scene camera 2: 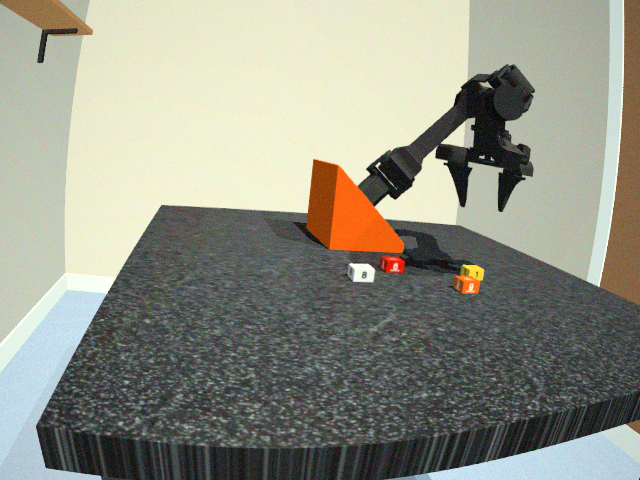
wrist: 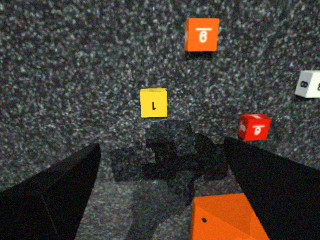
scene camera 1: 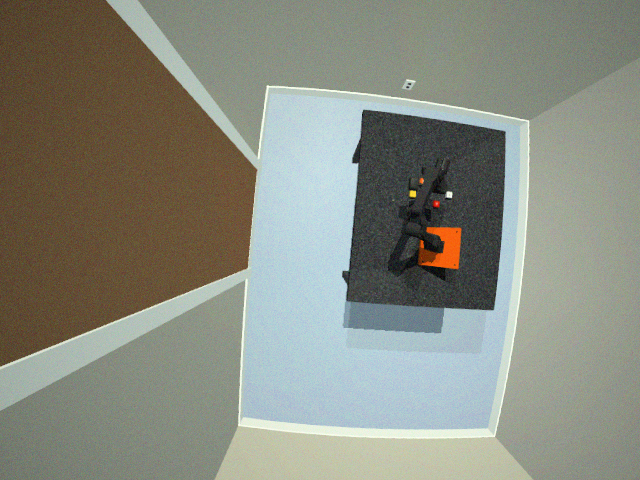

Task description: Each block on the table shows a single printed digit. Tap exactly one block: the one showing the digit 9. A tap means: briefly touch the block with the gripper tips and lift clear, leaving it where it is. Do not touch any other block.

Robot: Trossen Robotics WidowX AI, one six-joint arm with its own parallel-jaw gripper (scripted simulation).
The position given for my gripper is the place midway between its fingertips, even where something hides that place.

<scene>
My gripper (scene camera 2: 482,209) is open, holding nothing. Also in view: a red block (wrist: 252,126) and a yellow block (wrist: 153,101).
My gripper also shows in the wrist view (wrist: 163,146).
</scene>
